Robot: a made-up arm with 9 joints. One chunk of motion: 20 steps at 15 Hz.
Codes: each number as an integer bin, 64 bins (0 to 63) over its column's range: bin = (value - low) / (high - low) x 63, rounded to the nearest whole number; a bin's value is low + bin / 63 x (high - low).
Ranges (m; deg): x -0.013..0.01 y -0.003..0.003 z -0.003..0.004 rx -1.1..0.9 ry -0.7..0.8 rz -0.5..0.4
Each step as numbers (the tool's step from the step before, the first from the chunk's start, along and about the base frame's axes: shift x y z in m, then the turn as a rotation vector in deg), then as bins.
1 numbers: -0.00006 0.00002 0.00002 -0.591 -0.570 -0.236
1 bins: 35 32 27 16 5 18
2 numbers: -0.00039 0.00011 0.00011 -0.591 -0.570 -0.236
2 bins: 35 33 28 16 5 18
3 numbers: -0.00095 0.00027 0.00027 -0.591 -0.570 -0.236
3 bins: 33 34 29 16 5 18
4 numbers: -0.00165 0.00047 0.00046 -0.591 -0.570 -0.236
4 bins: 31 36 31 16 5 18
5 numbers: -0.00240 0.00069 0.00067 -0.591 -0.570 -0.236
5 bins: 29 39 33 16 5 18
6 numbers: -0.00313 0.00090 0.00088 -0.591 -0.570 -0.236
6 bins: 27 41 35 16 5 18
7 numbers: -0.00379 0.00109 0.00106 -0.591 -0.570 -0.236
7 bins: 25 43 37 16 5 18
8 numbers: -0.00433 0.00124 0.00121 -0.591 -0.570 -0.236
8 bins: 24 45 38 16 5 18
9 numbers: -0.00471 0.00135 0.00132 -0.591 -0.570 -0.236
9 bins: 23 46 39 16 5 18
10 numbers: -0.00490 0.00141 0.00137 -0.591 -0.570 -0.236
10 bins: 22 46 39 16 5 18
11 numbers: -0.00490 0.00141 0.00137 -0.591 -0.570 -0.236
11 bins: 22 46 39 16 5 18
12 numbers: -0.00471 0.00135 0.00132 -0.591 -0.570 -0.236
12 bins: 23 46 39 16 5 18
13 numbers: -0.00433 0.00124 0.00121 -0.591 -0.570 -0.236
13 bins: 24 45 38 16 5 18
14 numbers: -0.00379 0.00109 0.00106 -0.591 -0.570 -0.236
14 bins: 25 43 37 16 5 18
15 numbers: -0.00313 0.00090 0.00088 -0.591 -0.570 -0.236
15 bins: 27 41 35 16 5 18
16 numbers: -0.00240 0.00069 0.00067 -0.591 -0.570 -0.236
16 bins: 29 39 33 16 5 18
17 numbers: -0.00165 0.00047 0.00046 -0.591 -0.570 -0.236
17 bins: 31 36 31 16 5 18
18 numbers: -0.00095 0.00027 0.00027 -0.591 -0.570 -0.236
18 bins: 33 34 29 16 5 18
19 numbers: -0.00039 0.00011 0.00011 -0.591 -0.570 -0.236
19 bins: 35 33 28 16 5 18
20 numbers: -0.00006 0.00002 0.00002 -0.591 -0.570 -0.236
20 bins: 35 32 27 16 5 18
